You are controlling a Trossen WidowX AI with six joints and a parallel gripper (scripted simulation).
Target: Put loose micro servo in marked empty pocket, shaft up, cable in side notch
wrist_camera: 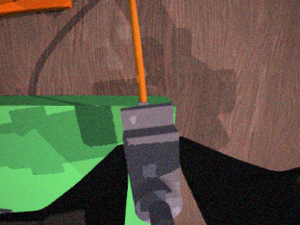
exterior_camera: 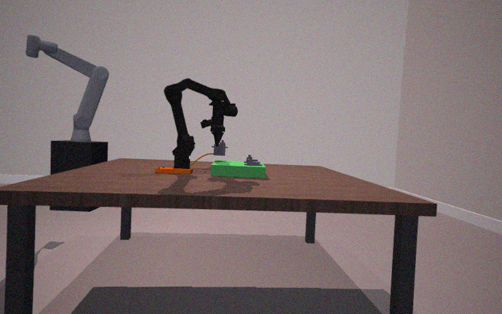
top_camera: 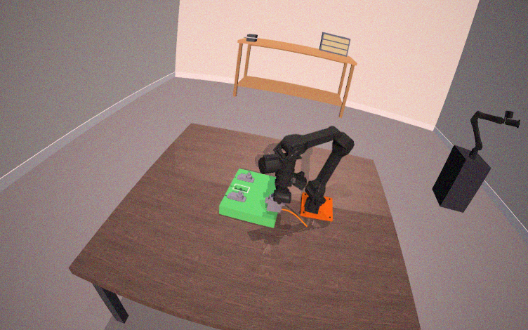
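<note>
My gripper tip is 11 cm to the left of the green deck, 10 cm above it and 8 cm short of it.
</note>
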